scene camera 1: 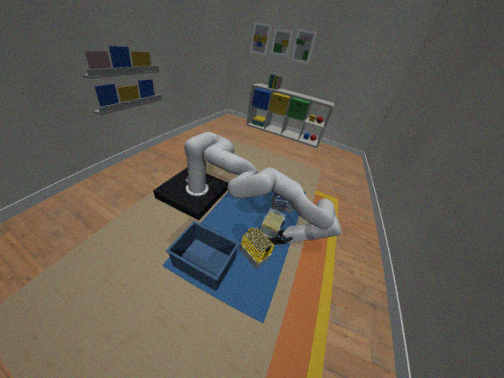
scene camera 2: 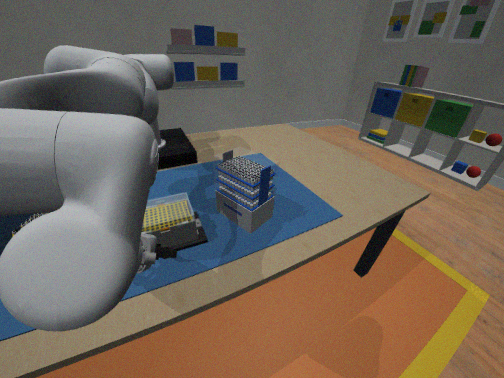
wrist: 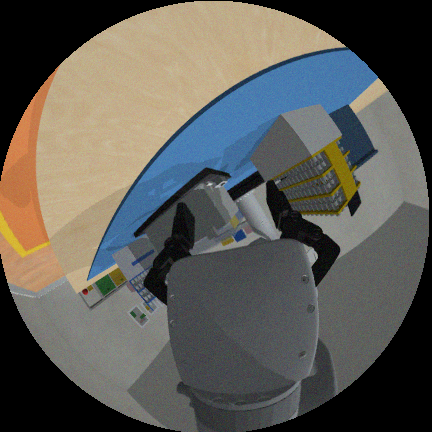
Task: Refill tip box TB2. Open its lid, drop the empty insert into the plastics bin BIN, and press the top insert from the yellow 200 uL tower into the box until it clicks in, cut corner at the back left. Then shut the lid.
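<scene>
Tip box TB2 point(scene camera 1: 273, 223) point(scene camera 2: 182, 231) point(wrist: 172, 225) is grey, with a yellow insert grid point(scene camera 2: 167, 215) and clear walls above it. I cannot tell the exact lid position. The box stands on a black base point(scene camera 2: 196, 243) point(wrist: 172, 201). The yellow tower point(scene camera 1: 257, 245) point(wrist: 322, 182) stands beside it, with several tip layers on a grey body. The dark blue bin BIN point(scene camera 1: 192, 270) point(wrist: 355, 135) is beyond the tower. My gripper point(scene camera 1: 281, 238) point(scene camera 2: 172, 251) point(wrist: 226, 199) is open and empty, low at the box's front side; the arm hides part of scene camera 2's view.
A blue tip tower point(scene camera 1: 282, 201) point(scene camera 2: 246, 192) point(wrist: 142, 265) stands on the other side of the box. All stand on a blue mat point(scene camera 1: 247, 295) point(scene camera 2: 305, 205) point(wrist: 300, 80) on the table point(scene camera 2: 325, 170) point(wrist: 140, 65). The table's front edge is near the gripper.
</scene>
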